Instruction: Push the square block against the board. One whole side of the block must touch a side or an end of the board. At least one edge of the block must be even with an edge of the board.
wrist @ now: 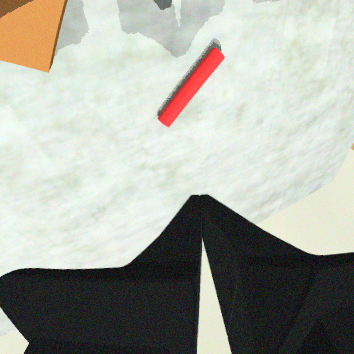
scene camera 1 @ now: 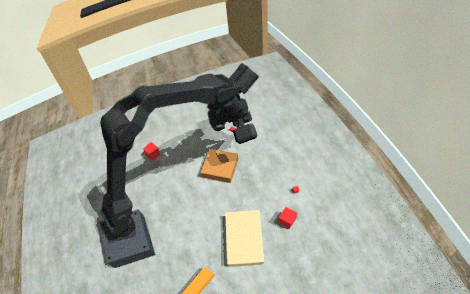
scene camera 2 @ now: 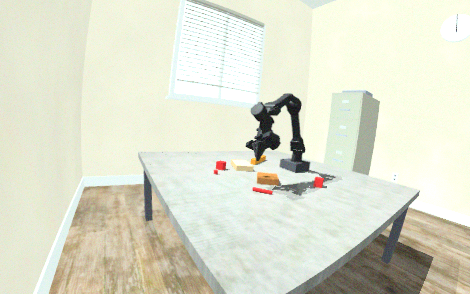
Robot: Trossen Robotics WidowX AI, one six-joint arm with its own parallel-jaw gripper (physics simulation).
The gripper (scene camera 1: 246,118) is shut and holds nothing. Also in view: a square block (scene camera 1: 219,165).
The square block is seen too in the wrist view (wrist: 36,36). The gripper shows as well in the wrist view (wrist: 198,202).
